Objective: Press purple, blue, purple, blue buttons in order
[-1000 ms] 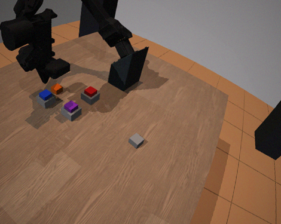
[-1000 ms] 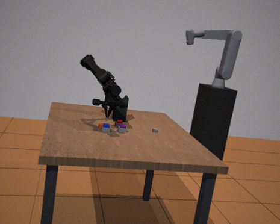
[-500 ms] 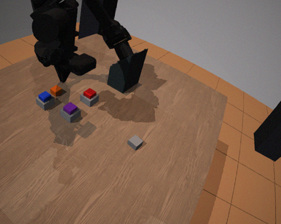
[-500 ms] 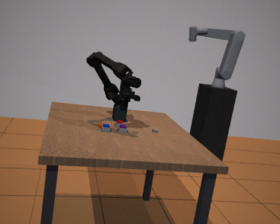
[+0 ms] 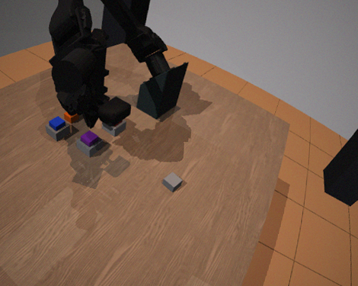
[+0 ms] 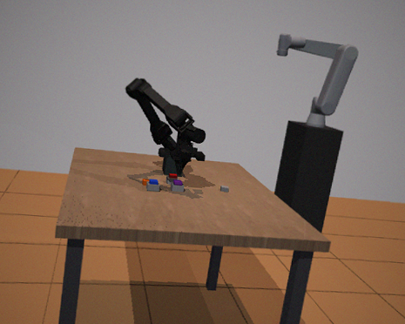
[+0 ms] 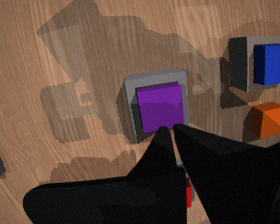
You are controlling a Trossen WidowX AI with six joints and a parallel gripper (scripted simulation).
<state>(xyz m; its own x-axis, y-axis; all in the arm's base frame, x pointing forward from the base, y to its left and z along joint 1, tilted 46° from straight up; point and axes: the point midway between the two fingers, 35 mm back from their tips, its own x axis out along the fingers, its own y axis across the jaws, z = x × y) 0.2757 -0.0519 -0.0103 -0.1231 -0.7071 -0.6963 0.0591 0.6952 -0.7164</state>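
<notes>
The purple button lies 30 mm below my gripper tip. From my gripper tip the other things lie so: red button: 100 mm behind, 30 mm below; blue button: 110 mm to the right, 30 mm below, 20 mm ahead; small orange block: 120 mm to the right, 60 mm below, 50 mm behind.
</notes>
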